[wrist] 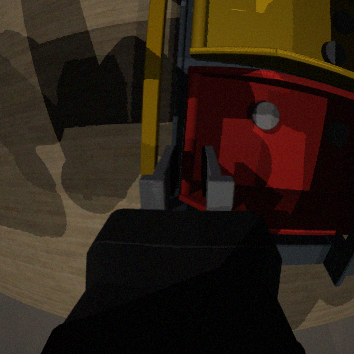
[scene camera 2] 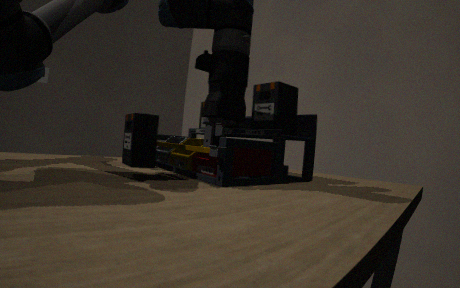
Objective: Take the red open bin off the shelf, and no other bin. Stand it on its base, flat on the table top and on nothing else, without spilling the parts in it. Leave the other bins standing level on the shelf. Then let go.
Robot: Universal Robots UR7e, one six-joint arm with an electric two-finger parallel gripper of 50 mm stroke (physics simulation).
Path:
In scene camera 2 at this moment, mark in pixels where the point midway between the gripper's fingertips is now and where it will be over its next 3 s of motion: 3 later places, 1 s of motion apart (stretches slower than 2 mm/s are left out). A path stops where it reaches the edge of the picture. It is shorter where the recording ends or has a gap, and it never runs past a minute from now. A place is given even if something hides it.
My gripper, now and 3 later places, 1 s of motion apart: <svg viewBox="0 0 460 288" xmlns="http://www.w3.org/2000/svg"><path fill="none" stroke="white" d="M212 153L212 158L211 163L210 168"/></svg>

